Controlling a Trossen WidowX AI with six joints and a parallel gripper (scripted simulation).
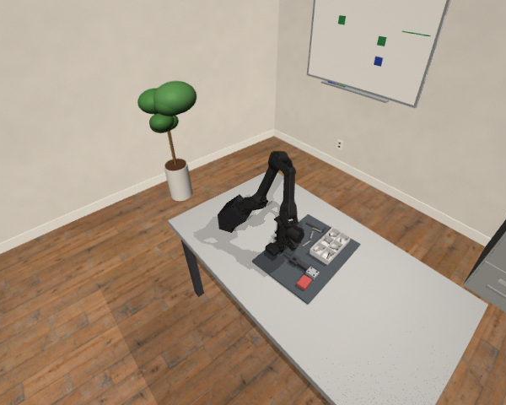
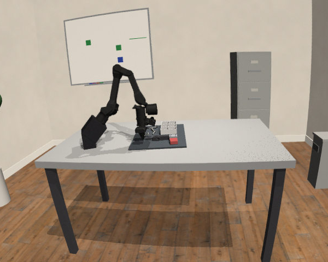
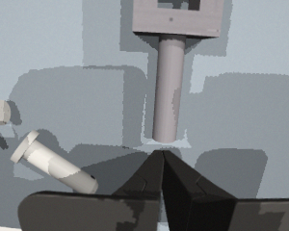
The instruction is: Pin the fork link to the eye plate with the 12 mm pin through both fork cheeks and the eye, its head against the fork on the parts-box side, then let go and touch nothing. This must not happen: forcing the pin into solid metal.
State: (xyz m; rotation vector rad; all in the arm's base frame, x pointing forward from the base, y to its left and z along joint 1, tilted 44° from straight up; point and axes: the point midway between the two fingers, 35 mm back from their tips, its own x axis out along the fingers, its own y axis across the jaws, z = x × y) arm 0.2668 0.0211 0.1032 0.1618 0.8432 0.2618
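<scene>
The grey headed pin is 50 mm to the left of my hand, 30 mm below it and 20 mm behind it. Round my hand: mat 120 mm to the left, 70 mm ahead, 50 mm below; then small grey block 180 mm ahead, 40 mm to the left, 20 mm below; then eye plate 110 mm ahead, 30 mm below, 20 mm to the left.
</scene>
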